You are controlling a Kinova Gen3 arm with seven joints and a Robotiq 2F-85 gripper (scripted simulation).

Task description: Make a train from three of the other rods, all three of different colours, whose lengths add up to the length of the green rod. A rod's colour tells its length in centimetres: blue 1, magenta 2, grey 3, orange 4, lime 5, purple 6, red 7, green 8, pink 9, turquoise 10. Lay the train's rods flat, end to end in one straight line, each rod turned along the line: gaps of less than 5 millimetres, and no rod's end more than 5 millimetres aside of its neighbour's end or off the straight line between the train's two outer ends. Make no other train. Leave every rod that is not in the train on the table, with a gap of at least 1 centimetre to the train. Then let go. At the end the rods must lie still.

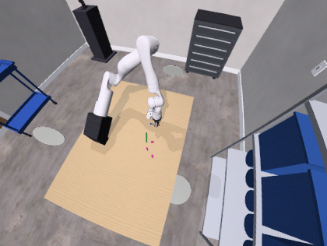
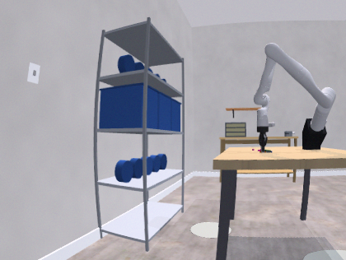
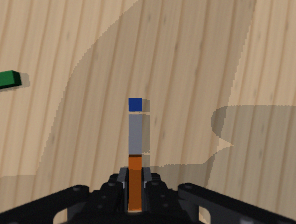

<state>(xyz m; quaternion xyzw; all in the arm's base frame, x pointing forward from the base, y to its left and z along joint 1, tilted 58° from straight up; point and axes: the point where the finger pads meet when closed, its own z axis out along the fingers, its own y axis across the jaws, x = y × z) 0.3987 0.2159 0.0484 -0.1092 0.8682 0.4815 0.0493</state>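
The orange rod lies 1 cm below my hand. The rest, counted from my hand: grey rod (4 cm behind, 1 cm to the right, 1 cm below); small blue rod (6 cm behind, 1 cm to the right, 1 cm below); green rod (4 cm behind, 14 cm to the right, 1 cm below).
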